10 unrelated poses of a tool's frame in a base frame.
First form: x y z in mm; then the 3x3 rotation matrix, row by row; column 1 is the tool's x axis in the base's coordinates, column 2 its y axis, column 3 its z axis. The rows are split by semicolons.
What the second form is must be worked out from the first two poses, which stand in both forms.
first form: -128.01, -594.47, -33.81; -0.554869, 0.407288, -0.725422; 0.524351, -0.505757, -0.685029; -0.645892, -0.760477, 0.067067
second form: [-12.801, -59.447, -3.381, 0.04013, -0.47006, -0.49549, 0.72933]
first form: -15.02, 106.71, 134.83; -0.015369, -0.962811, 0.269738; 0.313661, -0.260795, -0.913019; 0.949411, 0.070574, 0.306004
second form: [-1.502, 10.671, 13.483, 0.50741, 0.48462, -0.33488, 0.62892]
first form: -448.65, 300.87, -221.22; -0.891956, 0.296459, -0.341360; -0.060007, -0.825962, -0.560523; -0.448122, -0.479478, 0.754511
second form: [-44.865, 30.087, -22.122, 0.09565, 0.21183, 0.27905, -0.93172]
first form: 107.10, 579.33, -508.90; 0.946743, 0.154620, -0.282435; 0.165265, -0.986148, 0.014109; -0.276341, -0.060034, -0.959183
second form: [10.710, 57.933, -50.890, 0.01879, -0.98642, -0.08107, 0.14162]
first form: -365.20, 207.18, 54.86; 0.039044, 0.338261, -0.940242; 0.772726, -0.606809, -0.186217; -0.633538, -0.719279, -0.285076
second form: [-36.520, 20.718, 5.486, 0.19181, -0.69479, -0.39976, 0.56628]
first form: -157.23, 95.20, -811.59; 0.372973, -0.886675, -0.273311; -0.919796, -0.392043, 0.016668; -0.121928, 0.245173, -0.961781
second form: [-15.723, 9.520, -81.159, 0.06919, 0.82565, -0.54698, -0.11967]
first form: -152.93, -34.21, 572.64; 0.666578, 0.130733, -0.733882; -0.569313, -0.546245, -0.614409; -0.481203, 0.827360, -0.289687
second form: [-15.293, -3.421, 57.264, 0.45570, 0.79097, -0.13862, -0.38405]
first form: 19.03, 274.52, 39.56; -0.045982, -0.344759, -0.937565; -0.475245, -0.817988, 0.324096; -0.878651, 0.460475, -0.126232
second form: [1.903, 27.452, 3.956, 0.04949, 0.68888, -0.29758, -0.65912]
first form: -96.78, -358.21, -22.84; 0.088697, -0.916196, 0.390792; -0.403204, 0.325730, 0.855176; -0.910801, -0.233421, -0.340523
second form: [-9.678, -35.821, -2.284, 0.51815, -0.52524, 0.62800, 0.24751]
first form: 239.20, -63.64, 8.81; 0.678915, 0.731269, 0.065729; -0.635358, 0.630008, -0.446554; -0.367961, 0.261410, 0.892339
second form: [23.920, -6.364, 0.881, 0.89460, 0.19784, 0.12120, -0.38191]
